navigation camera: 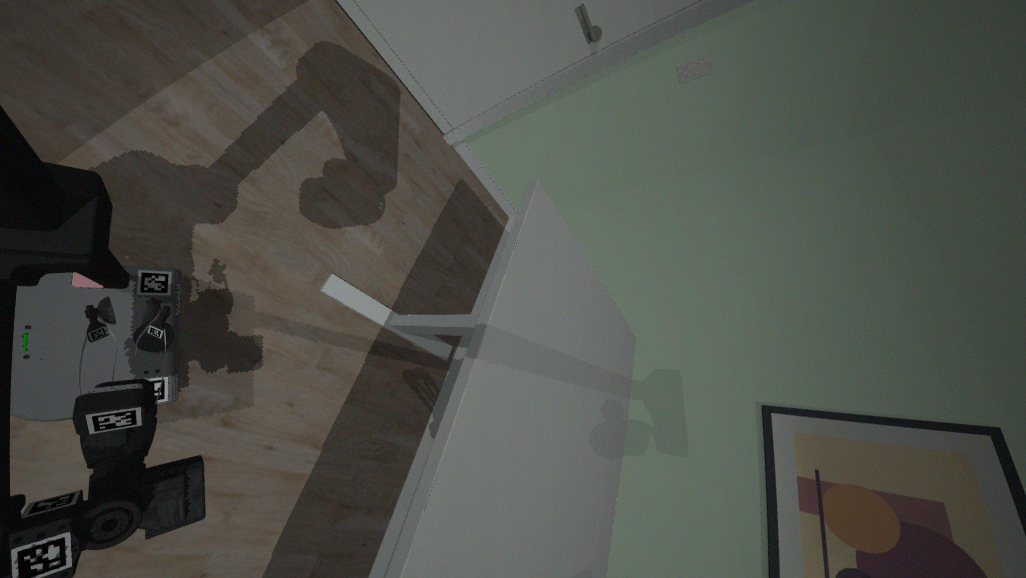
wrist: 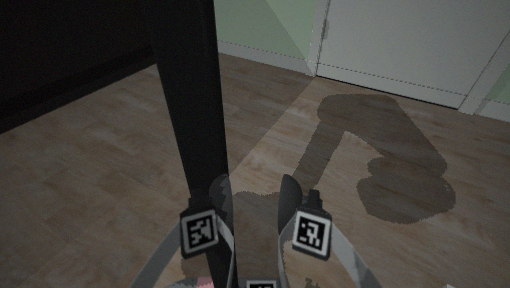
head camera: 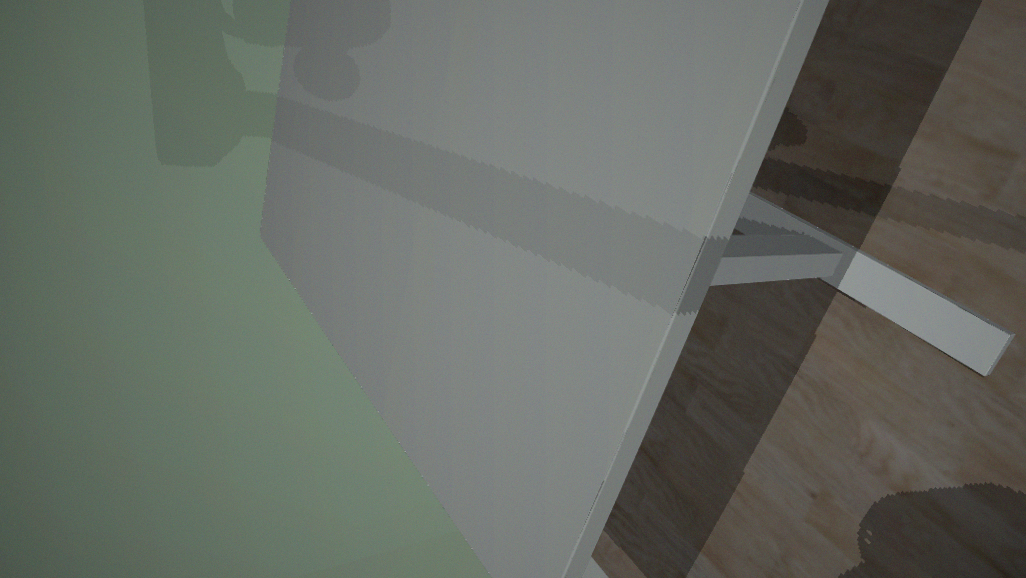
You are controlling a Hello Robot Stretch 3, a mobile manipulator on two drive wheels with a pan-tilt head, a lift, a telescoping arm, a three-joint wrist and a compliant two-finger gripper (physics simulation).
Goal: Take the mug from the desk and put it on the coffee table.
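Places are measured from the robot's base along level axes (x ahead, y left, z up), in centimetres.
Pixels of known places: gripper, fingertip midpoint: (navigation camera: 131, 299).
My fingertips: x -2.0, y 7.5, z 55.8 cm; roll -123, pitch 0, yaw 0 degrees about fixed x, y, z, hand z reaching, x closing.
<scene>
Behind a point stands the place of what it marks.
The desk (head camera: 495, 373) {x 54.0, y 8.6, z 95.0 cm} (navigation camera: 545, 258) {x 51.5, y 15.0, z 95.0 cm} is a light grey top on a grey leg, set against the green wall. In the head view its top fills the middle, and in the navigation view it stands right of the robot. The mug does not show in any view, and neither does a coffee table I can identify. My gripper (navigation camera: 131, 314) {x -2.0, y 7.5, z 55.7 cm} (wrist: 255, 193) {x -2.0, y 7.5, z 55.7 cm} is open, with a gap between its fingertips and nothing held. It hangs over the robot's own base, to the left of the desk in the navigation view.
The desk's foot (head camera: 926, 312) (navigation camera: 355, 300) sticks out over the wooden floor (navigation camera: 287, 459) {x 33.0, y -46.0, z 0.0 cm} towards the robot. A white door (navigation camera: 516, 57) {x 93.0, y 110.8, z 60.3 cm} (wrist: 400, 45) and a framed picture (navigation camera: 861, 516) {x 96.3, y -43.8, z 149.8 cm} are on the walls. The robot's black mast (wrist: 192, 100) stands beside the gripper in the wrist view.
</scene>
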